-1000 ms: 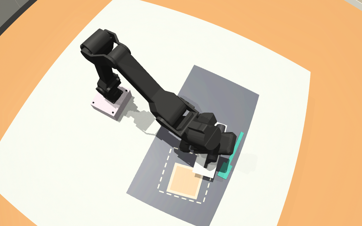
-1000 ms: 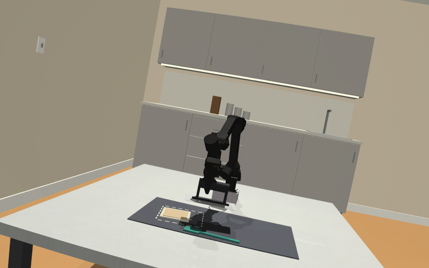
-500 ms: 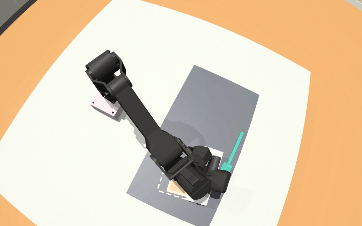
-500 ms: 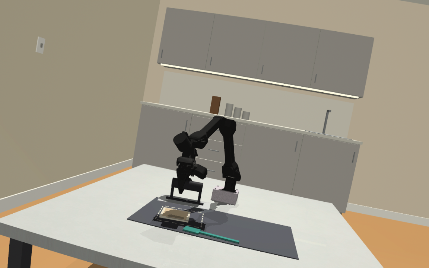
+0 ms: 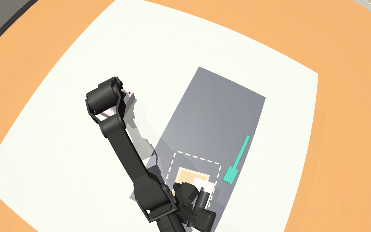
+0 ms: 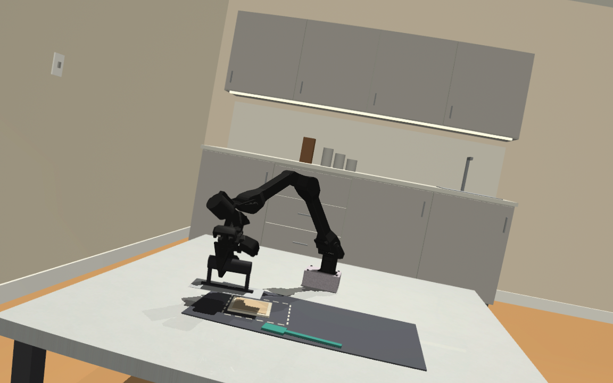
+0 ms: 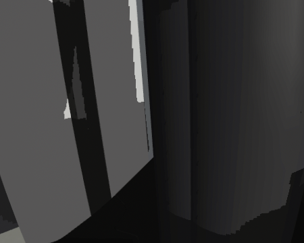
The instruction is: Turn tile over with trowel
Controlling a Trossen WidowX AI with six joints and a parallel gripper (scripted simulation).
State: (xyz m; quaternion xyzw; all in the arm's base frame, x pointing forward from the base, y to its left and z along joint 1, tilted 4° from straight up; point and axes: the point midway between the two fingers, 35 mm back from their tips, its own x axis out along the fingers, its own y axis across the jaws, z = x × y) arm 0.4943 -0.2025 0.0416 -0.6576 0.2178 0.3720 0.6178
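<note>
My gripper tip is now 20 mm short of the teal long-handled tool, 240 mm to the right of it and 100 mm above it. Also, from my gripper tip: black-handled float 20 mm behind, 10 mm to the right, 10 mm below; cream tile 80 mm behind, 80 mm to the left, 100 mm below; dark mat 120 mm behind, 250 mm to the left, 120 mm below.
</note>
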